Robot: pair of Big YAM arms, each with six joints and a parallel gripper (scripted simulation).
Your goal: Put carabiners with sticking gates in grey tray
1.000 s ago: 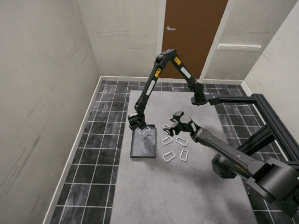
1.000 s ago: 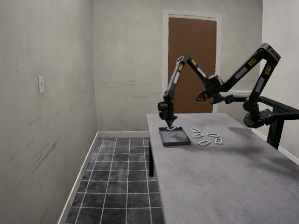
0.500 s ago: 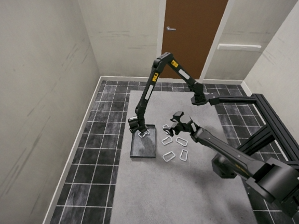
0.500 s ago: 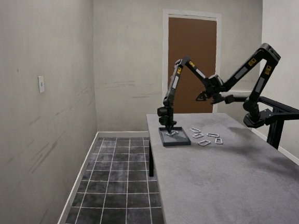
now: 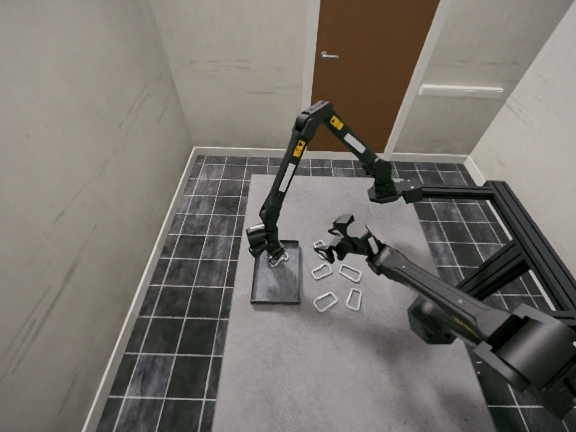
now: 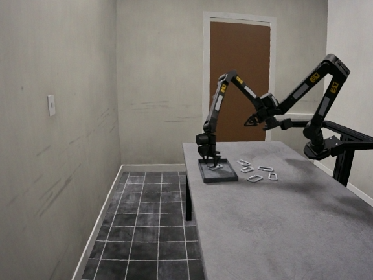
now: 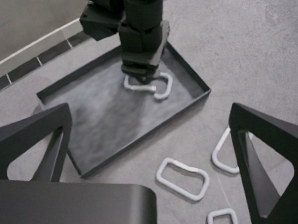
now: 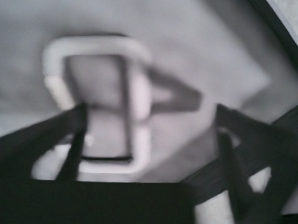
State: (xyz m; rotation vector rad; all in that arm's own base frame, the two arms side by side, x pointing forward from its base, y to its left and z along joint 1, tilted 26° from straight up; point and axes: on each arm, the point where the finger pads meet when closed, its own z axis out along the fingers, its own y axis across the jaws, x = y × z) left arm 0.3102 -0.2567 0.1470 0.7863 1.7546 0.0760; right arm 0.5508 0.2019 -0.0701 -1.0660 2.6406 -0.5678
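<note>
My right hand is 20 mm past the grey tray, 80 mm to the right of it and 10 mm above it.
</note>
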